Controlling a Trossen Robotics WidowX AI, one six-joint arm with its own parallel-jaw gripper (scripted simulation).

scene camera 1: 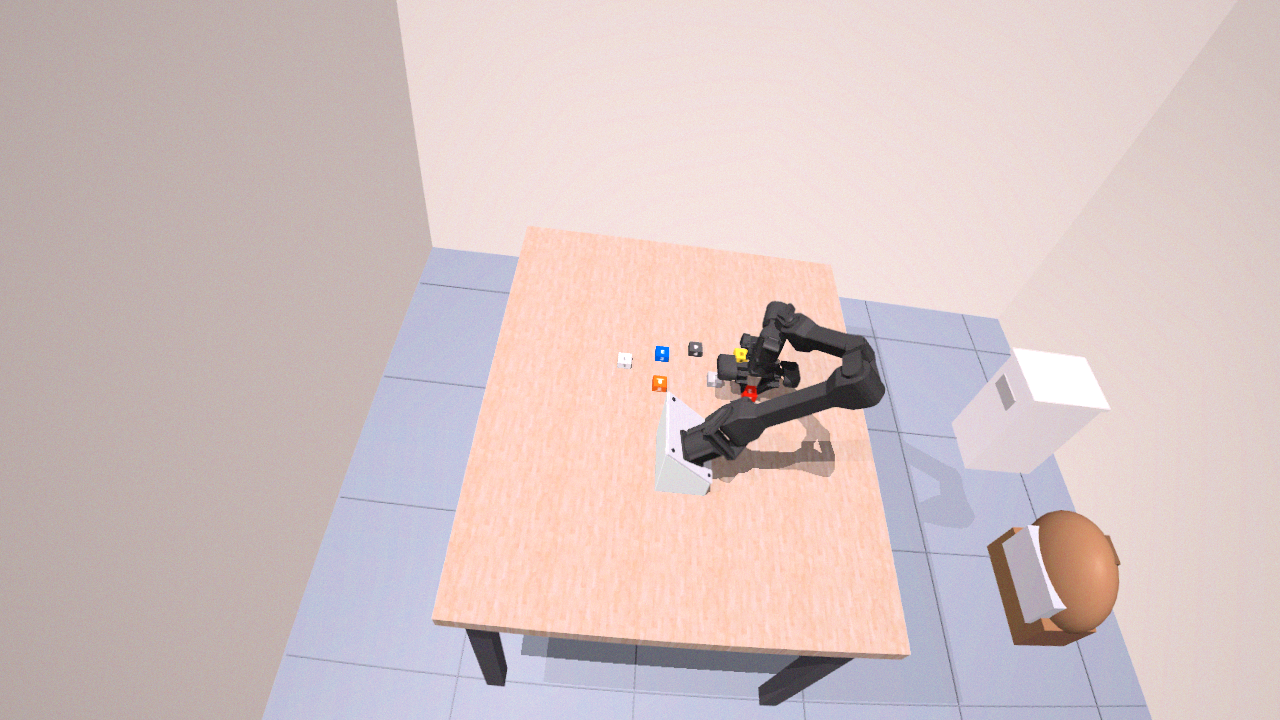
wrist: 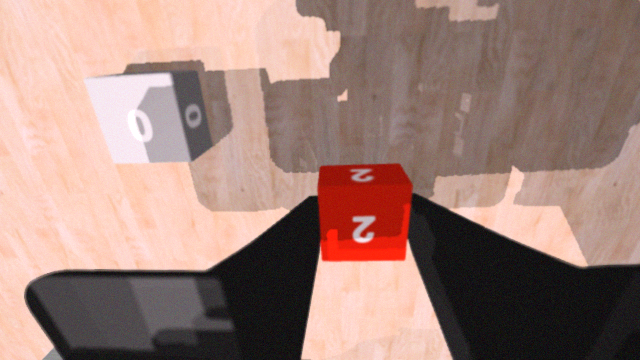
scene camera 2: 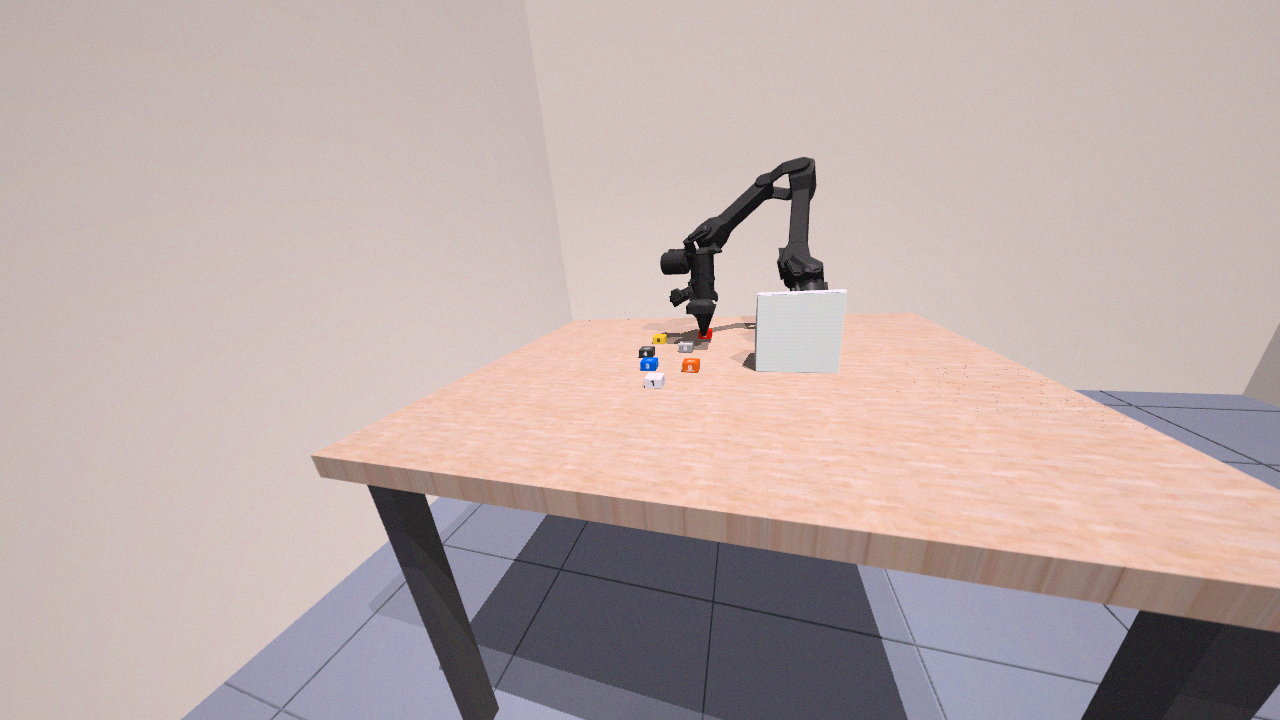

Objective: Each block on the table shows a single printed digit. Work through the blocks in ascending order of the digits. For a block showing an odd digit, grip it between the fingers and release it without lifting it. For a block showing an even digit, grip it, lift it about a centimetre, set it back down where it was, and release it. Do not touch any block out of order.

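Note:
The gripper carries a red block marked 2. The gripper is visible in the wrist view and in scene camera 2. A grey block marked 0 is also in view.

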